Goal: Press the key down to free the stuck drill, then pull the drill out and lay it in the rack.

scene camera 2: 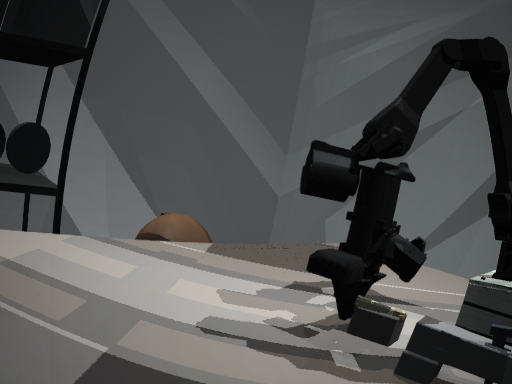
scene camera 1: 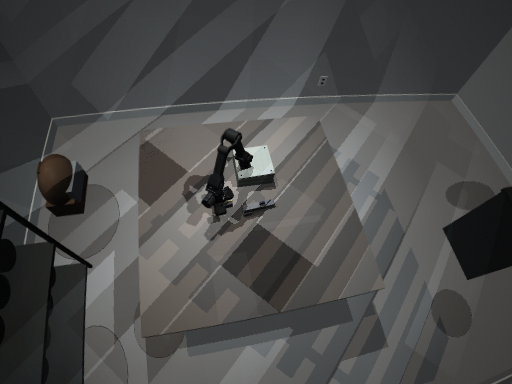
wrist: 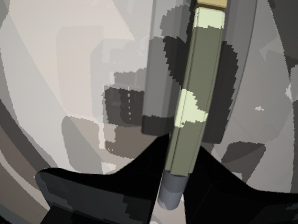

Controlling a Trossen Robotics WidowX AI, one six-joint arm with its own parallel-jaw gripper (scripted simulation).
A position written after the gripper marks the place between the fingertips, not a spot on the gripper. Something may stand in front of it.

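Scene camera 2 shows the gripper (scene camera 2: 344,318) and a rack block (scene camera 2: 372,325). The gripper is also visible in the wrist view (wrist: 174,137).
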